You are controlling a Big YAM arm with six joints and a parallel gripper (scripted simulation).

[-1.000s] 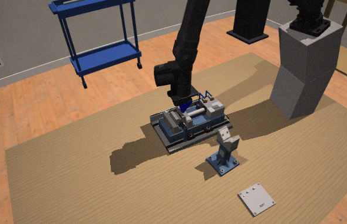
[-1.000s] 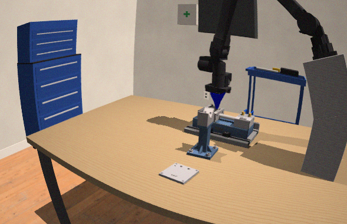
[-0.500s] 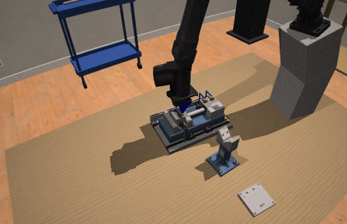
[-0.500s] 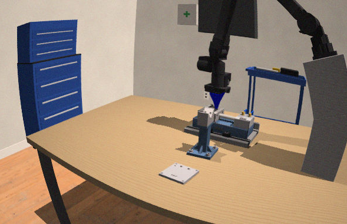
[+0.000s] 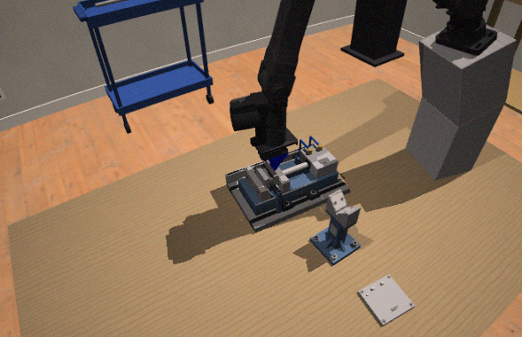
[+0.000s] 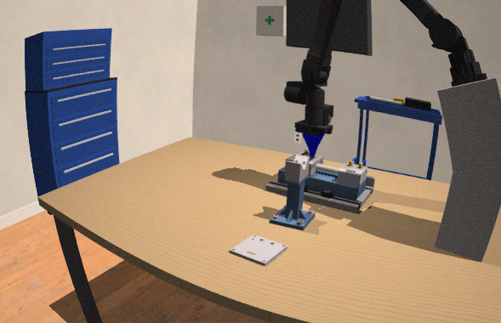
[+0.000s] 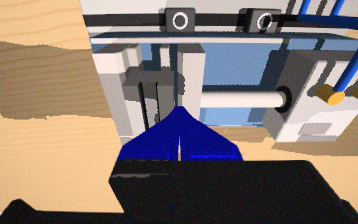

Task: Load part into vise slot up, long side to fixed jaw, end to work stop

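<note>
Now: the part 20 mm ahead of my hand and 10 mm below it. From my hand the other things lie so: moving jaw 10 mm behind, 30 mm below; then work stop rod 30 mm ahead, 50 mm to the left, 20 mm below; then fixed jaw 50 mm ahead, 30 mm below.
</note>
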